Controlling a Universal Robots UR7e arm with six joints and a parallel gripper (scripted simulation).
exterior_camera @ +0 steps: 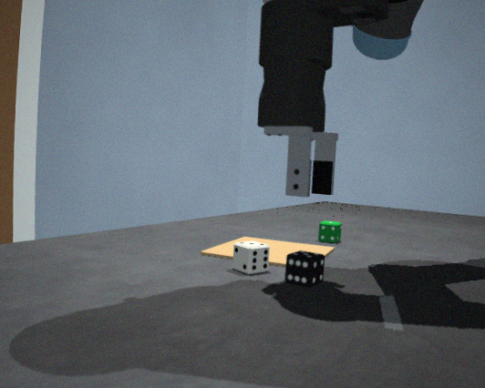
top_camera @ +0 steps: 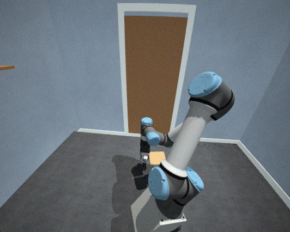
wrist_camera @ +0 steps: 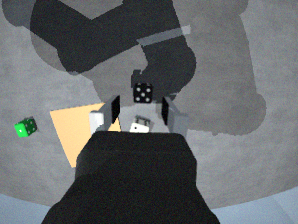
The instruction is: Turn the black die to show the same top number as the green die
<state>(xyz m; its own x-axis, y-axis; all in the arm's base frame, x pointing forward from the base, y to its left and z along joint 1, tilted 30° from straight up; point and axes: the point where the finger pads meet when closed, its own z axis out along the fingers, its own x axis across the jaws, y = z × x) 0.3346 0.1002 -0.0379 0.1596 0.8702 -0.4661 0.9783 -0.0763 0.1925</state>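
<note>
My hand is 90 mm above the black die. Also, from my hand: white die: 90 mm below, 70 mm ahead, 10 mm to the right; then tan mat: 120 mm to the right, 110 mm below, 80 mm ahead; then green die: 270 mm to the right, 90 mm below, 40 mm ahead.
</note>
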